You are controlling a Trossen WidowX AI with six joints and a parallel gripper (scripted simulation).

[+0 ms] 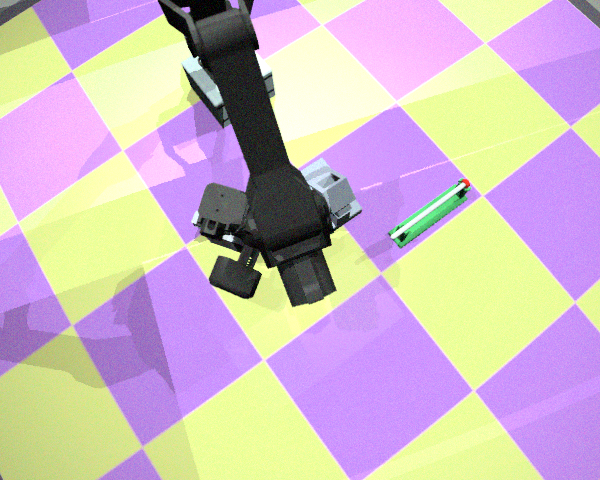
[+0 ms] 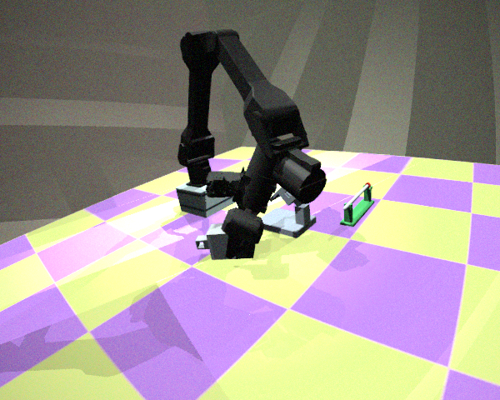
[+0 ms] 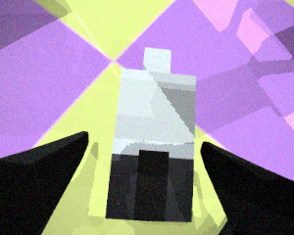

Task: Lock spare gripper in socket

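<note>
The grey mount lies 15 cm to the left of my gripper tip, 4 cm ahead of it and 3 cm above it. From my gripper tip the other things lie so: spare gripper (1 cm to the right, 1 cm behind, 1 cm above); then green rack (26 cm to the left, 15 cm ahead).
</note>
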